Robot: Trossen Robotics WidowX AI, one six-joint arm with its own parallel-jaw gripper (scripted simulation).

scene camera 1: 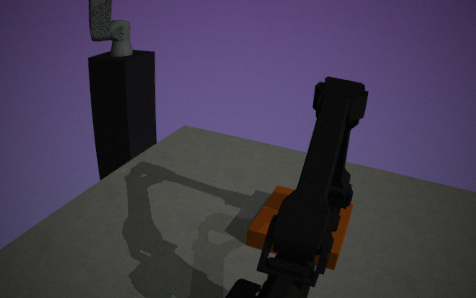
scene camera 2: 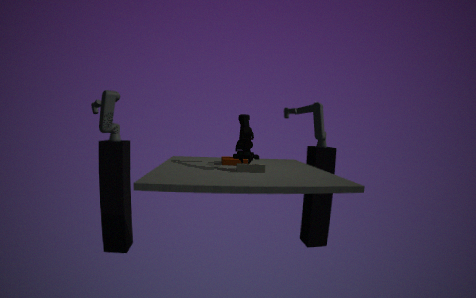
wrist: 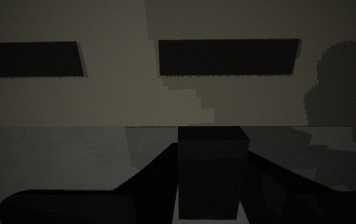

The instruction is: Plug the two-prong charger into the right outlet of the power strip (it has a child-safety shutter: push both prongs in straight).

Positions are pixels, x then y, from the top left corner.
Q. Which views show the black two-prong charger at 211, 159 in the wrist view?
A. The wrist view only.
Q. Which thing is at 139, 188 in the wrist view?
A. My gripper.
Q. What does my gripper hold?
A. A black two-prong charger.
